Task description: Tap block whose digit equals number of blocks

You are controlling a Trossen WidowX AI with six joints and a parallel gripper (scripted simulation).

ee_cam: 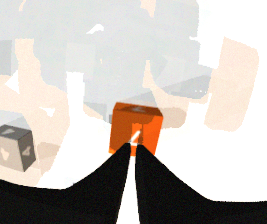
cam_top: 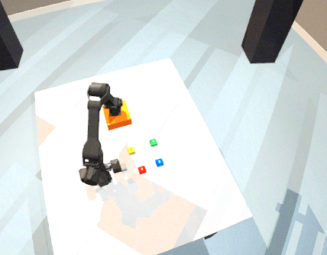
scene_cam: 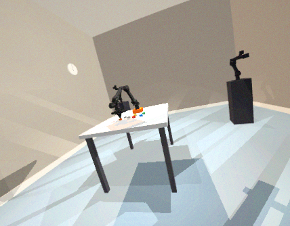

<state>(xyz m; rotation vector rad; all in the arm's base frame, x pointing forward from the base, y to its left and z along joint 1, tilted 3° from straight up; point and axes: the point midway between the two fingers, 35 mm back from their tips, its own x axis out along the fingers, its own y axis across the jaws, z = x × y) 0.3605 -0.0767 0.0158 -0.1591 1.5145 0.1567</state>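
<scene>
My gripper tip is 10 mm short of the orange block and 10 mm above it. The rest, counted from my gripper tip: white block 90 mm behind, 20 mm to the left, 10 mm below; then yellow block 150 mm to the left, 130 mm behind, 10 mm below; then red block 190 mm to the left, 20 mm behind, 10 mm below.
</scene>
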